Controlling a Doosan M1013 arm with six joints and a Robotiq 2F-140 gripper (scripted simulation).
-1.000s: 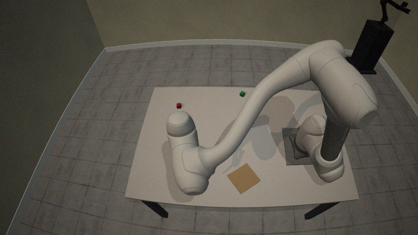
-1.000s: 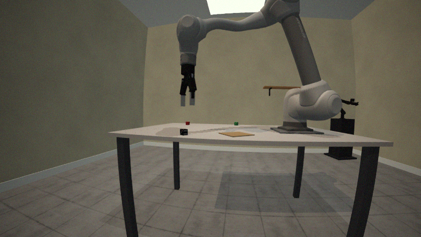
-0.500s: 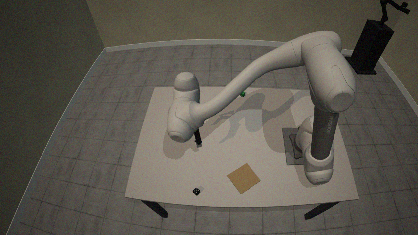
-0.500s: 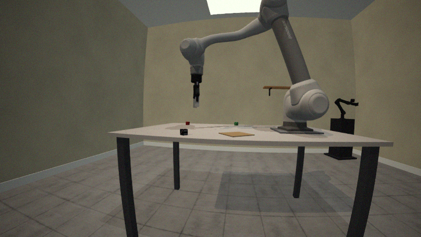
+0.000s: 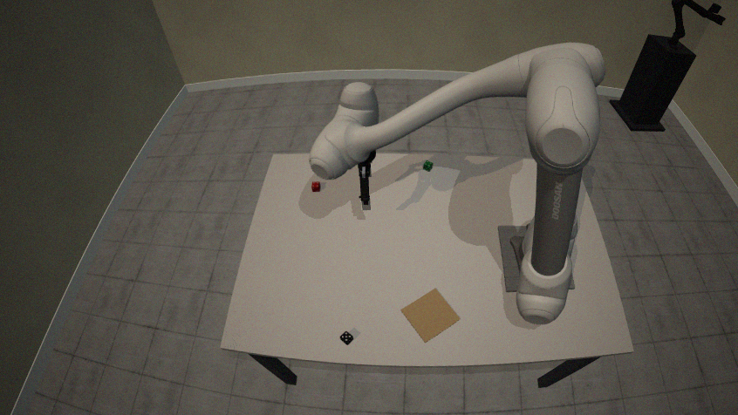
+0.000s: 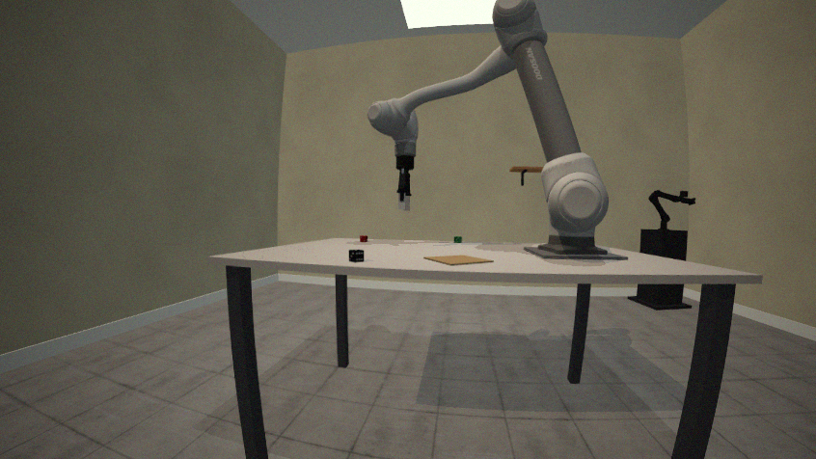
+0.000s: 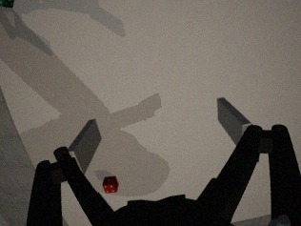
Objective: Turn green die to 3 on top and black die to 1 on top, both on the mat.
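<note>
My gripper is now 25 cm past the green die, 24 cm to the left of it and 15 cm above it. Also, from my hand: red die: 21 cm ahead, 16 cm to the right, 15 cm below; then black die: 47 cm to the left, 15 cm below, 9 cm ahead; then tan mat: 41 cm to the left, 18 cm behind, 16 cm below.
</note>
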